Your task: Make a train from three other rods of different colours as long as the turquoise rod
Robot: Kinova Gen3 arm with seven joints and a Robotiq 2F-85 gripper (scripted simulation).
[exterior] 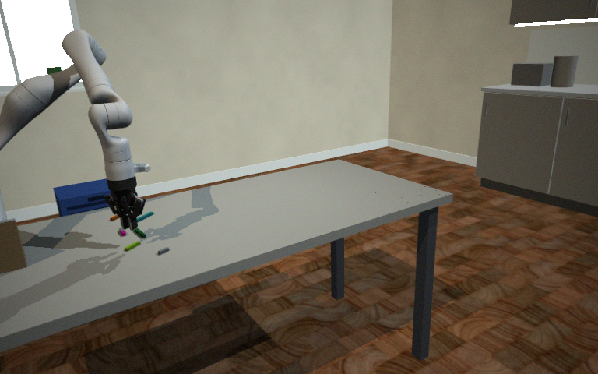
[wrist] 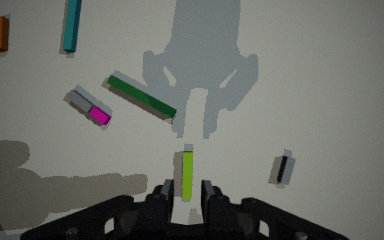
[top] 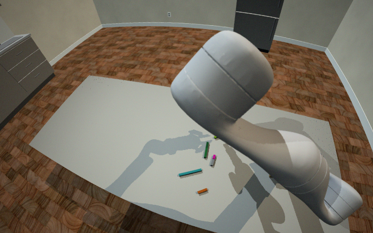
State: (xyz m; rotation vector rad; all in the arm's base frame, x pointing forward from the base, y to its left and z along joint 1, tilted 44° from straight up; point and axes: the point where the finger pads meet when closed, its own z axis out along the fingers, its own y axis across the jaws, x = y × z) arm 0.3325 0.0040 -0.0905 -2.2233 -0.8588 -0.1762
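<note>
The lime rod lies 7 cm below my hand. Round my hand: turquoise rod (6 cm ahead, 22 cm to the left, 7 cm below); then green rod (3 cm ahead, 9 cm to the left, 7 cm below); then magenta rod (1 cm behind, 11 cm to the left, 7 cm below).
</note>
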